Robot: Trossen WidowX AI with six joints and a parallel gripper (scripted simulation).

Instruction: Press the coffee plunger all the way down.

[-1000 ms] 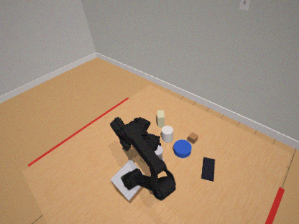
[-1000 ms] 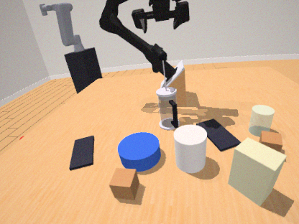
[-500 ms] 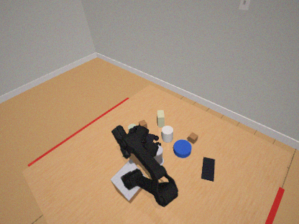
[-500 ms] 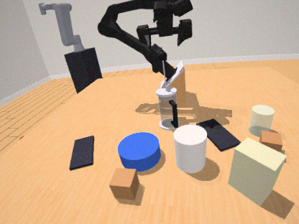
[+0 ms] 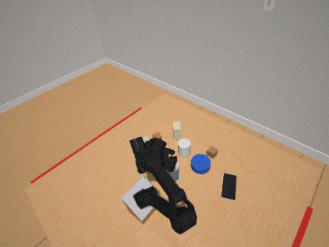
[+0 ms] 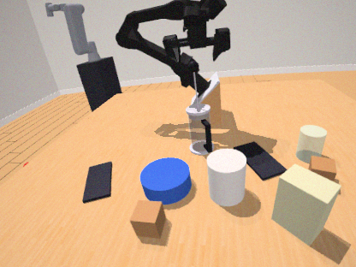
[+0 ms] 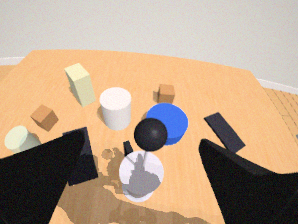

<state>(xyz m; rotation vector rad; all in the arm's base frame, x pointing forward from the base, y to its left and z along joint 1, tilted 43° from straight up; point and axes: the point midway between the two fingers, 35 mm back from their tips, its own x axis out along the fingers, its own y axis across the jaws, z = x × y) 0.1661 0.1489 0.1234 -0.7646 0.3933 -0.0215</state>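
Now: gripper tip 140 mm above the glass coffee press and 20 mm short of it. Round my gripper tip: cream block 250 mm ahead, 230 mm to the left, 200 mm below; white cylinder 210 mm below, 190 mm ahead, 90 mm to the left; blue disc 240 mm below, 190 mm ahead, 60 mm to the right.
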